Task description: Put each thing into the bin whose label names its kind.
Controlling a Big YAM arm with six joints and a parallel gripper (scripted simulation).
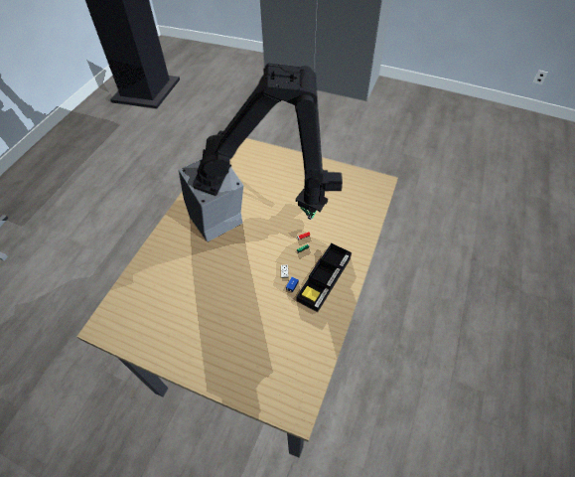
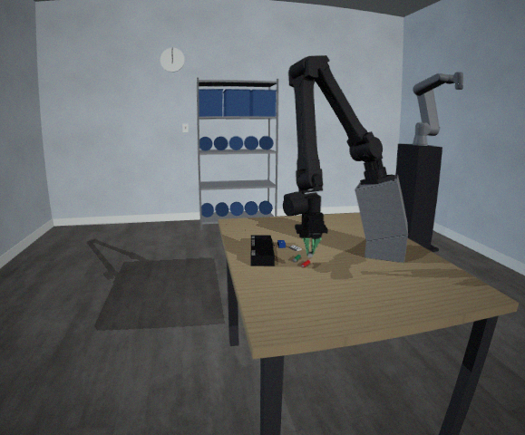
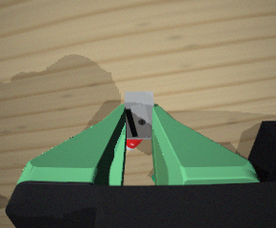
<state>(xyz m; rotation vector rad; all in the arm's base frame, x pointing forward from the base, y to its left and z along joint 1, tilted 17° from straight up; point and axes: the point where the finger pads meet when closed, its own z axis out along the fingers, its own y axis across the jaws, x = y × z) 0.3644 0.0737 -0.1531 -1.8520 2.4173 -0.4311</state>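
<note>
Now: hand 29 cm to the left of the yellow block, 7 cm short of it and 6 cm above it. Also, from my hand: grey-white piece (right at my hand); then red piece (6 cm below, 5 cm to the right, 1 cm behind); then green piece (11 cm to the right, 6 cm below).
</note>
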